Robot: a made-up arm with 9 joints. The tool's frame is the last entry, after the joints. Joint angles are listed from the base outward. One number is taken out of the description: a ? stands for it. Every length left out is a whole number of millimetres.
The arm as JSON. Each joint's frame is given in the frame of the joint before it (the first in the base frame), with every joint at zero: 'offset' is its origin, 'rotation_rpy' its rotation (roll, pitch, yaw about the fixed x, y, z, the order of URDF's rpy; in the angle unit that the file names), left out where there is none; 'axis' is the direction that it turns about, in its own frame. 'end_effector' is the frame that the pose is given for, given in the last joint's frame.
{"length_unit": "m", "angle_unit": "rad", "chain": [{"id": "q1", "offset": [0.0, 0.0, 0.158], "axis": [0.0, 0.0, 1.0]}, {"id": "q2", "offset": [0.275, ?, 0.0], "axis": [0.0, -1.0, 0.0]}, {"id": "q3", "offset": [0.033, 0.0, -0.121], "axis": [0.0, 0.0, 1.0]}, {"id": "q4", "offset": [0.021, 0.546, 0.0], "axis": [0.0, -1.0, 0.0]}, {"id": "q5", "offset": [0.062, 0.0, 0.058], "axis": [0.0, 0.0, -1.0]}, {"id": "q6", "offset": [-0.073, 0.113, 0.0], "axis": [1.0, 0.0, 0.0]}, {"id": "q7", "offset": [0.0, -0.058, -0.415], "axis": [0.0, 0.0, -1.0]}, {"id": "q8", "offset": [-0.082, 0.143, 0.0], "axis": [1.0, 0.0, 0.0]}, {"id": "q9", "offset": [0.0, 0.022, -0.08], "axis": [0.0, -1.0, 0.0]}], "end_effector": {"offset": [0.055, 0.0, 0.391]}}
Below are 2 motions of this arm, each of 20 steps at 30 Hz.
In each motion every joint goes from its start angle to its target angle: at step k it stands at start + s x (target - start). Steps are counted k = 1, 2, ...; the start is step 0. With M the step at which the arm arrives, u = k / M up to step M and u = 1 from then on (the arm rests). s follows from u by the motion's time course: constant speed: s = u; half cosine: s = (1 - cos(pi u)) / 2; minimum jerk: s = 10 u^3 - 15 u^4 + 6 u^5.
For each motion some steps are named. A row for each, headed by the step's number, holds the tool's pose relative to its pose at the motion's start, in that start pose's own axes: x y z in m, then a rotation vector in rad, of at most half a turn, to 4 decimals.
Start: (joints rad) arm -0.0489 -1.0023 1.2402 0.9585 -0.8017 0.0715 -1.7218 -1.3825 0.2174
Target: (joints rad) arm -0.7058 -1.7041 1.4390 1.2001 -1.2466 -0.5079 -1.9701 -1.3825 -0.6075
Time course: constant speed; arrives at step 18
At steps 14, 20:
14: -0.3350 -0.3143 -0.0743 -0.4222 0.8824 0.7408
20: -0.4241 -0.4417 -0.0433 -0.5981 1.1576 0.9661

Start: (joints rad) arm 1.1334 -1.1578 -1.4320 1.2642 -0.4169 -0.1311 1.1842 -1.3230 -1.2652
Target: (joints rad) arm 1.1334 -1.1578 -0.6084 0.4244 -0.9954 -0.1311 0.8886 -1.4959 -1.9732
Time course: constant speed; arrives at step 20
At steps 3, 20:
3: -0.0215 -0.0187 -0.0811 -0.1958 -0.0334 0.0477
20: 0.0110 -0.3736 -0.4673 -1.1052 -0.5697 0.2931

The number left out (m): 0.274
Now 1 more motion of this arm.
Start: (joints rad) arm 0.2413 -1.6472 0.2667 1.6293 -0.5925 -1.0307 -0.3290 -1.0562 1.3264
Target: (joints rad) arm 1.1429 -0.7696 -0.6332 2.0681 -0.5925 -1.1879 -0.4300 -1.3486 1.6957
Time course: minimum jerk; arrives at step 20
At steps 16, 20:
16: -0.1410 0.1199 0.0499 -0.9202 -0.1387 1.6265
20: -0.1353 0.1180 0.0602 -0.9642 -0.0782 1.6995

